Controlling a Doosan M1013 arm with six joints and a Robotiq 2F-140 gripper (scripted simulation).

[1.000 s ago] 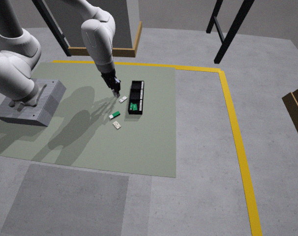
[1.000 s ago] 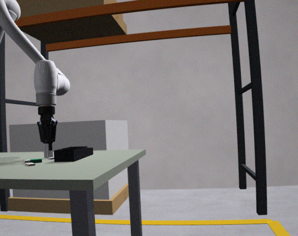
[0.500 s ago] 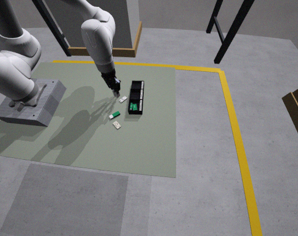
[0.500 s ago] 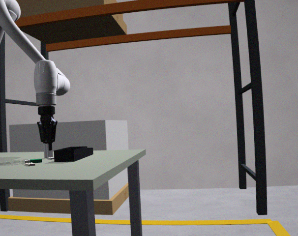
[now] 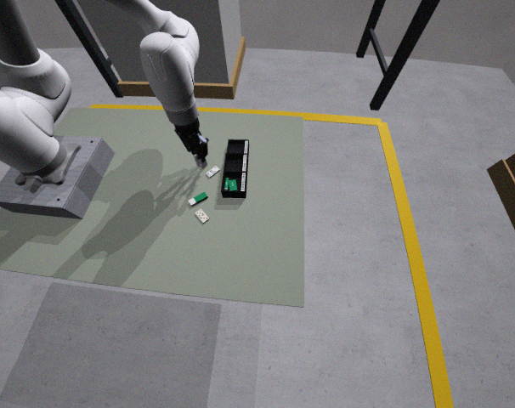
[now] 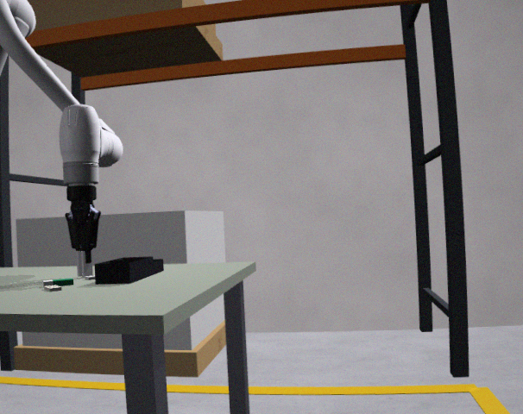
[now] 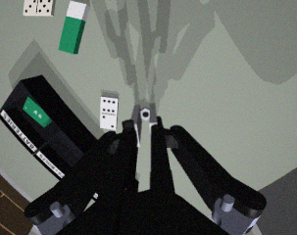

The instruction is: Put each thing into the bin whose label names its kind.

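My hand is 16 cm to the left of the green-and-white stick and 3 cm above it. Round my hand: cylindrical battery 10 cm ahead, 9 cm to the right, 2 cm below; then green battery 13 cm ahead, 11 cm to the right, 2 cm below; then nut 3 cm below.
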